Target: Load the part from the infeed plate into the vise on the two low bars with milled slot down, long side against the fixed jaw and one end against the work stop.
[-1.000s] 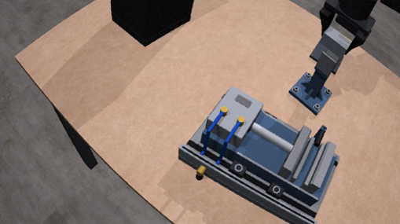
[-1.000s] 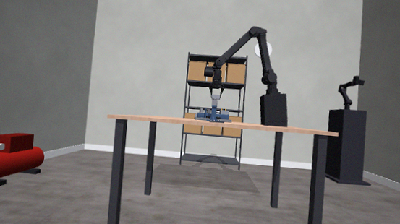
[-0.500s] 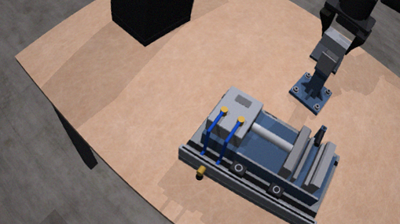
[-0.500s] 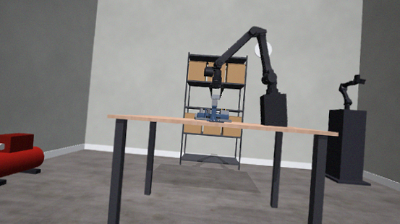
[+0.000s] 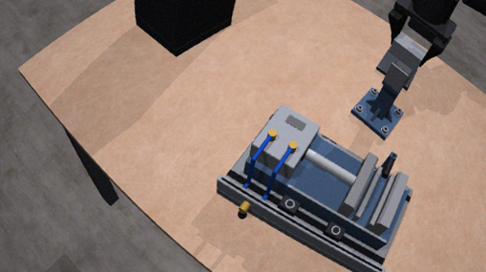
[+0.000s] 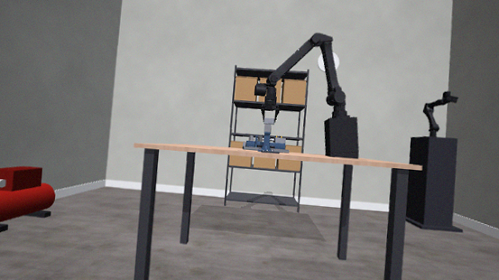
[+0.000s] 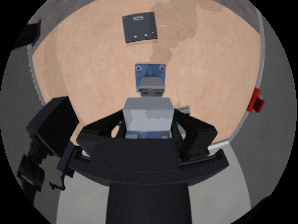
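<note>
The grey part is 10 mm below my hand. Also, from my hand: grey plate: 10 mm behind, 160 mm to the left, 180 mm below; moving jaw: 40 mm ahead, 220 mm to the right, 110 mm below; work stop: 70 mm ahead, 170 mm to the right, 90 mm below.
</note>
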